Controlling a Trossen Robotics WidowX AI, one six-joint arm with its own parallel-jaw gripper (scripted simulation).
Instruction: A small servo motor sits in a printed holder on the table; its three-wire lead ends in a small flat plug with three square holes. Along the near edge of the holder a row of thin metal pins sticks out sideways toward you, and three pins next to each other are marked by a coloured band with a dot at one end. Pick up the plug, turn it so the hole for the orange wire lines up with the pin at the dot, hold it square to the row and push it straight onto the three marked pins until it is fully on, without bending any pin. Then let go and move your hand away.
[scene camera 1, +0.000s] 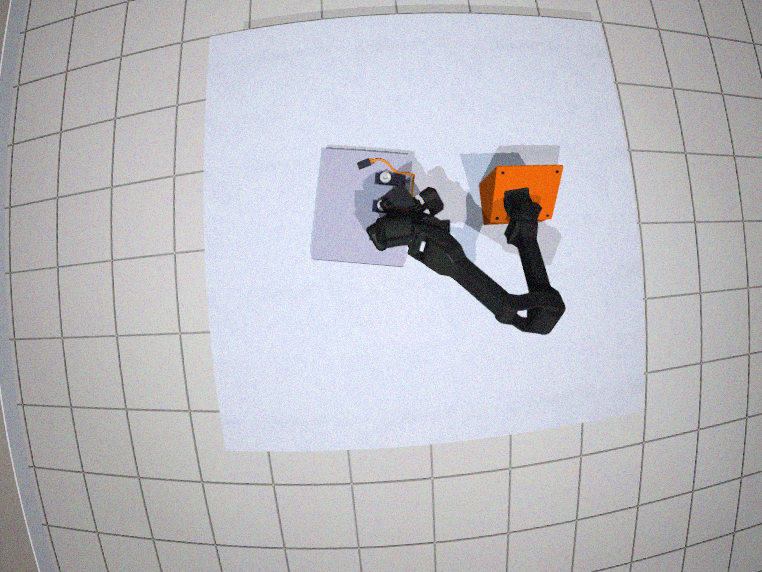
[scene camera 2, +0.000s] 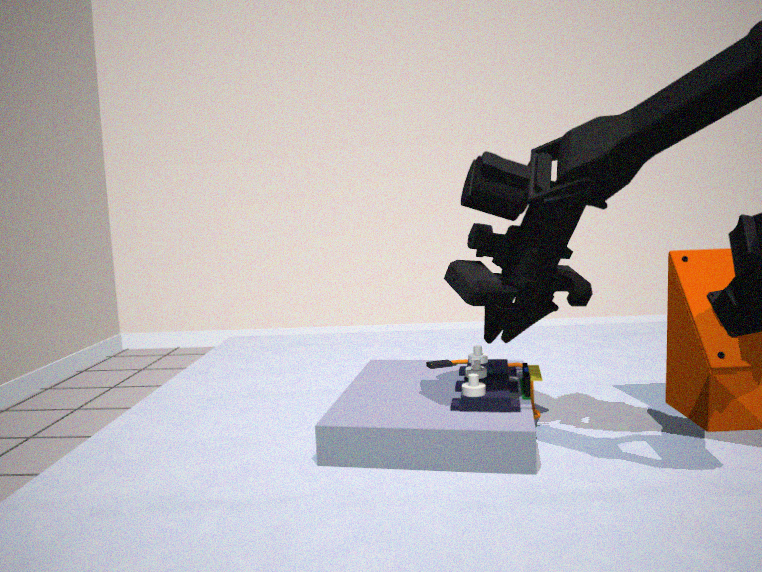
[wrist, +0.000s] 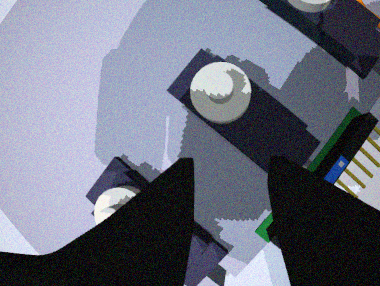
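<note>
Scene camera 2 shows the gripper (scene camera 2: 495, 341) together with a servo (scene camera 2: 494, 381) and a grey printed holder (scene camera 2: 396, 414). In scene camera 1 the gripper (scene camera 1: 392, 212) appears again, as does the holder (scene camera 1: 345, 195). The wrist view takes in the gripper (wrist: 231, 170), the holder (wrist: 88, 88) and the servo (wrist: 219, 93).
</note>
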